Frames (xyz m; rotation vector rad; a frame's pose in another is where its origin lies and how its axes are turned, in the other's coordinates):
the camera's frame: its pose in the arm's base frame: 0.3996 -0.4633 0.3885 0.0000 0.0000 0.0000
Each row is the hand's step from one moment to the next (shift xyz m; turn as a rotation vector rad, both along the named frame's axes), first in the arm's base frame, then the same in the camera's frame.
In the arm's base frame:
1: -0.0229 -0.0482 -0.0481 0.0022 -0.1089 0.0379
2: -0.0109 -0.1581 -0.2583 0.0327 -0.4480 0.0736
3: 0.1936 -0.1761 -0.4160 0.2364 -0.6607 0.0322
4: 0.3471 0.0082 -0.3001 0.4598 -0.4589 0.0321
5: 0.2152 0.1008 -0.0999 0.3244 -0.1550 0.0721
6: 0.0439 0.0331 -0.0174 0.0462 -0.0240 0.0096
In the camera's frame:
1: -0.0229 -0.0482 -0.0481 0.0022 -0.1089 0.0379
2: -0.0109 -0.1581 -0.2583 0.0327 -0.4480 0.0736
3: 0.1936 -0.1761 -0.4160 0.2364 -0.6607 0.0322
4: 0.3471 0.0082 -0.3001 0.4598 -0.4589 0.0321
5: 0.2152 0.1008 -0.0999 0.3244 -0.1550 0.0721
6: 0.0439 0.0331 -0.0174 0.0462 -0.0240 0.0096

